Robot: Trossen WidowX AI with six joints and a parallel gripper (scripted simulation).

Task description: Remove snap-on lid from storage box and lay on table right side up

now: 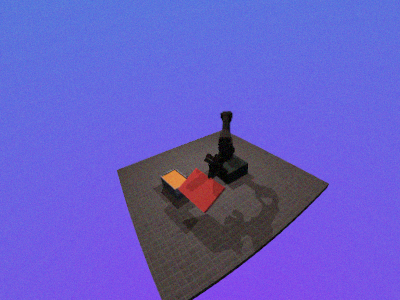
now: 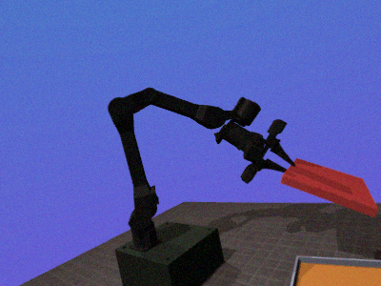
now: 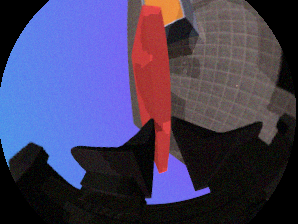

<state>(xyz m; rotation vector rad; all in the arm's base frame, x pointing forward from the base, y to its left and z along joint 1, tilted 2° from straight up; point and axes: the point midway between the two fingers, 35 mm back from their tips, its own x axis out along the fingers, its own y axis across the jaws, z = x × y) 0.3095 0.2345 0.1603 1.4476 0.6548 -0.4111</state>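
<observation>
Right now my gripper tip is 7 cm short of the red lid, 1 cm to the right of it and 3 cm above it. The rest, counted from my gripper tip: storage box 12 cm ahead, 28 cm to the right, 18 cm below.
</observation>
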